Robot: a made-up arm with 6 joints. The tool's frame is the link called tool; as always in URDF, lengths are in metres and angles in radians. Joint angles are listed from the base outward. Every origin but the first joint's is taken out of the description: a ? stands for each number. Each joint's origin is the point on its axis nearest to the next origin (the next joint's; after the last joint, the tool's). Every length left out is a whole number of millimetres.
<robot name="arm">
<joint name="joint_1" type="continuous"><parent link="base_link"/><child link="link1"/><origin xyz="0.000 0.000 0.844" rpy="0.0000 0.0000 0.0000"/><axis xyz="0 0 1"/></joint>
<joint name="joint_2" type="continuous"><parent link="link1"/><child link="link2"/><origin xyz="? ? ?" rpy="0.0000 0.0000 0.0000"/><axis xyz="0 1 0"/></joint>
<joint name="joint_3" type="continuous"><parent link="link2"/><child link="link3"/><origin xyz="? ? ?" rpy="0.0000 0.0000 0.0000"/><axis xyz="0 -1 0"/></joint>
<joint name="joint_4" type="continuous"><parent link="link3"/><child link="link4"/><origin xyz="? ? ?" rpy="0.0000 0.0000 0.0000"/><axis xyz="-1 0 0"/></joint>
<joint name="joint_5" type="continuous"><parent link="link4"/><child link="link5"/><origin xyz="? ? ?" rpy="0.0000 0.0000 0.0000"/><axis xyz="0 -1 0"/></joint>
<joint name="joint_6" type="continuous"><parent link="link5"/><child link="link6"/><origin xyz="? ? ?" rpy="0.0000 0.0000 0.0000"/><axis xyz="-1 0 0"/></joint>
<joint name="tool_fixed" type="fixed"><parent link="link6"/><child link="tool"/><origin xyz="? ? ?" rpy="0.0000 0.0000 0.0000"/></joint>
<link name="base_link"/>
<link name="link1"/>
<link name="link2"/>
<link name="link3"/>
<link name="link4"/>
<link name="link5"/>
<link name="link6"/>
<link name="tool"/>
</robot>
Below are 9 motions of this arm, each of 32 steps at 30 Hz.
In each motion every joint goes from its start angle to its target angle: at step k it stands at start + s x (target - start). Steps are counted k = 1, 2, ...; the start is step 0. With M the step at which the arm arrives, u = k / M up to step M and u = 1 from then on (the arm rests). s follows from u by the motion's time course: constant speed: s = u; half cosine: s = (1 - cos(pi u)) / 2; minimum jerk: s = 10 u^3 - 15 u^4 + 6 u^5.
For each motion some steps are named. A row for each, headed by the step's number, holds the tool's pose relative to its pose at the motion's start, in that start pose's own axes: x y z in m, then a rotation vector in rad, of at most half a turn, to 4 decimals.
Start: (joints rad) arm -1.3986 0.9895 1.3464 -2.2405 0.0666 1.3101
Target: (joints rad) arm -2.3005 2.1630 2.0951 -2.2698 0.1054 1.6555
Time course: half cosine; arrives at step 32
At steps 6, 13, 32:
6: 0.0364 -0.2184 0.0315 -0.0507 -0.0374 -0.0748
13: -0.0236 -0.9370 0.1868 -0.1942 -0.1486 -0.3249
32: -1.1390 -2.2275 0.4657 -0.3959 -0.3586 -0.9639

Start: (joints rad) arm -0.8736 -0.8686 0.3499 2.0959 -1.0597 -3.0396
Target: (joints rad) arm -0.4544 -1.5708 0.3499 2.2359 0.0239 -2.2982
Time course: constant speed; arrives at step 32
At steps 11, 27, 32:
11: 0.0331 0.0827 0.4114 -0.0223 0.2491 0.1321
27: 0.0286 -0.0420 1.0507 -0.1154 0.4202 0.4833
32: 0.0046 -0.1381 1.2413 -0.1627 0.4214 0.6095

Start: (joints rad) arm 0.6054 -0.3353 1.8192 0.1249 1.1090 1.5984
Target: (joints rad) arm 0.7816 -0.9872 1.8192 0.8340 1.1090 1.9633
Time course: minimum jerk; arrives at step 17
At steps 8, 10, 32:
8: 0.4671 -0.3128 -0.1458 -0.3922 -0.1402 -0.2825
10: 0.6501 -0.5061 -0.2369 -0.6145 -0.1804 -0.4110
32: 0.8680 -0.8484 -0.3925 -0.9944 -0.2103 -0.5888

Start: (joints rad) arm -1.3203 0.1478 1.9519 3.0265 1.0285 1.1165
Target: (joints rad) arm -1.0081 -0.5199 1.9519 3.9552 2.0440 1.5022
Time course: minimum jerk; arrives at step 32
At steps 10, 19, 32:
10: -0.1859 0.1194 -0.0557 -0.1074 -0.1232 -0.0129
19: -0.7812 0.3824 -0.0352 -0.1620 -0.5044 -0.0917
32: -1.2113 0.4648 0.0976 0.0003 -0.7095 -0.2201

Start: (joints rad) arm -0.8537 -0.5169 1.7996 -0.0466 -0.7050 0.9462
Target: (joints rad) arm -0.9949 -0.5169 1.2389 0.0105 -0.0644 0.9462
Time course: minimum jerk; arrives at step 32
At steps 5, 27, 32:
5: 0.0095 0.0077 -0.0009 -0.0050 -0.0001 -0.0027
27: 0.2351 0.2905 -0.0975 -0.1820 -0.0286 -0.0720
32: 0.2396 0.3002 -0.1026 -0.1879 -0.0303 -0.0736

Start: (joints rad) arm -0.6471 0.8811 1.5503 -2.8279 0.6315 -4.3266
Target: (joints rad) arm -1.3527 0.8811 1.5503 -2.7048 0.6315 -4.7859
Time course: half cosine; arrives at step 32
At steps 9, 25, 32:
9: 0.0228 -0.1347 0.1830 0.0577 -0.1190 -0.0769
25: -0.1628 -0.6249 0.8774 0.2629 -0.6215 -0.2952
32: -0.2314 -0.6943 0.9802 0.2916 -0.7082 -0.3185

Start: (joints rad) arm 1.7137 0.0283 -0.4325 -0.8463 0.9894 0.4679
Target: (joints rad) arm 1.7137 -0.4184 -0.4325 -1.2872 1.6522 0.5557
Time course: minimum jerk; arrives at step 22
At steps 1, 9, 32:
1: -0.0003 -0.0003 0.0005 0.0004 -0.0007 -0.0005
9: -0.1189 -0.1117 0.1895 0.1438 -0.2392 -0.2124
32: -0.4393 -0.3823 0.4525 0.4228 -0.5856 -0.7088

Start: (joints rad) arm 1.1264 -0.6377 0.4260 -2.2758 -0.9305 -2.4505
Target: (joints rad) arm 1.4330 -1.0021 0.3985 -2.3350 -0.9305 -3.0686
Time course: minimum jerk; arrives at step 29
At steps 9, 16, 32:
9: -0.0355 -0.1264 0.0188 0.1212 -0.0082 -0.0862
16: -0.1750 -0.4124 0.0412 0.4053 -0.0549 -0.2888
32: -0.3775 -0.6553 0.0368 0.6699 -0.1370 -0.4805

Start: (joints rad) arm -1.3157 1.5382 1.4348 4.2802 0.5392 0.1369
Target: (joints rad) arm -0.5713 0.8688 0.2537 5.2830 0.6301 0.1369
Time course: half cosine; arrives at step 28
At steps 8, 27, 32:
8: -0.1970 -0.0058 -0.2636 -0.2501 0.0823 0.0035
27: -1.4381 -0.0979 -0.7589 -1.2484 0.6595 0.3639
32: -1.4433 -0.0983 -0.7584 -1.2517 0.6624 0.3664

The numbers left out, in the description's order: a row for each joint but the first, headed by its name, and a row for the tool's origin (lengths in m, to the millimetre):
joint_2: 0.144 0.000 0.000
joint_3: 0.000 0.000 1.329
joint_4: 0.678 0.000 0.164
joint_5: 0.000 0.000 0.000
joint_6: 0.160 0.000 0.000
tool: 0.000 0.000 0.000

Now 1 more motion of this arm.
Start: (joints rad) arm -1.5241 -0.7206 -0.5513 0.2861 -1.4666 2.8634
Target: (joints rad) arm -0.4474 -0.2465 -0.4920 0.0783 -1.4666 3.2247
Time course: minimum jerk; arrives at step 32
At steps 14, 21, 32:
14: 0.0056 -0.1312 -0.1803 -0.5623 -0.0845 -0.1471
21: -0.0226 -0.3790 -0.2221 -1.1391 -0.1620 -0.2342
32: -0.0538 -0.5338 -0.1579 -1.4710 -0.2040 -0.2524

